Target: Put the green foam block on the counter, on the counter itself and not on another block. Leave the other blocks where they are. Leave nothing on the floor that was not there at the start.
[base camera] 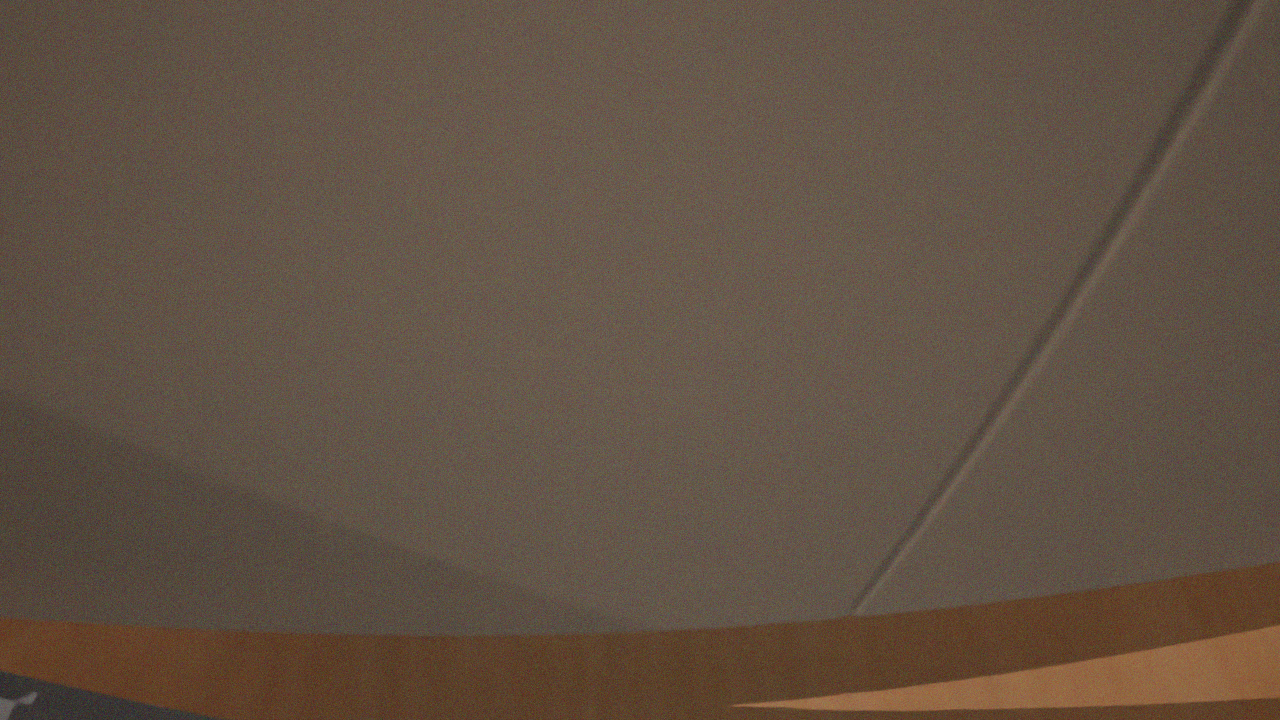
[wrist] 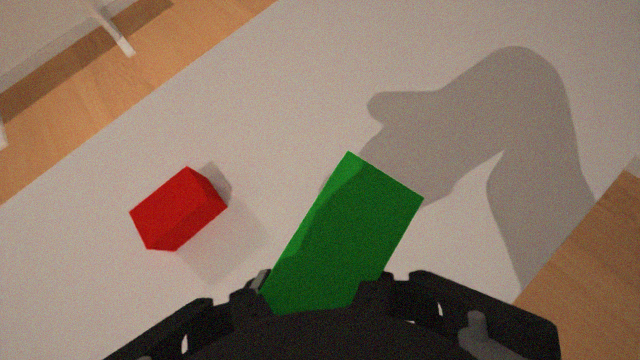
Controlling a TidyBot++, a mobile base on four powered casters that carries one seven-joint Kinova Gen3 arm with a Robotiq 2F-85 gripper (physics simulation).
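Places are measured from the arm's base along level axes (x back, y right, z up), in millimetres.
Pixels of known places: gripper, fingertip midpoint: (wrist: 313,277).
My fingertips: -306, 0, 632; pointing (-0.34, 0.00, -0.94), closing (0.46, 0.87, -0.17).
For each thing: its top centre in the pictures, then the offset to it from my fingertips, as dx, dy, dz. "spot": a spot on its surface instead. Level surfaces: height alone.
- green foam block at its top centre: (wrist: 324,232) -8, +26, +66
- pale counter at its surface level: dz -119
- red block at its top centre: (wrist: 167,205) -177, -118, -74
- counter's front panel at a spot on its surface: (base camera: 537,268) spot: +126, -22, -742
- wooden floor at its surface level: dz -1029
The green foam block (wrist: 345,235) is held between the fingers of my gripper (wrist: 313,277) in the wrist view, its far end sticking out past the fingertips. My gripper is shut on it. Block and gripper are above the pale counter (wrist: 280,85), with the arm's shadow on the counter top to the right. How high the block is above the surface is hard to tell. A red block (wrist: 175,212) lies on the counter to the left of the green block, apart from it. The base camera shows neither block nor gripper.
In the base view the counter's front panel (base camera: 537,268) fills most of the picture, close, with a seam at the right and wooden floor (base camera: 447,676) below. In the wrist view wooden floor (wrist: 590,260) shows past the counter's edges, and a white leg (wrist: 125,46) stands at the upper left.
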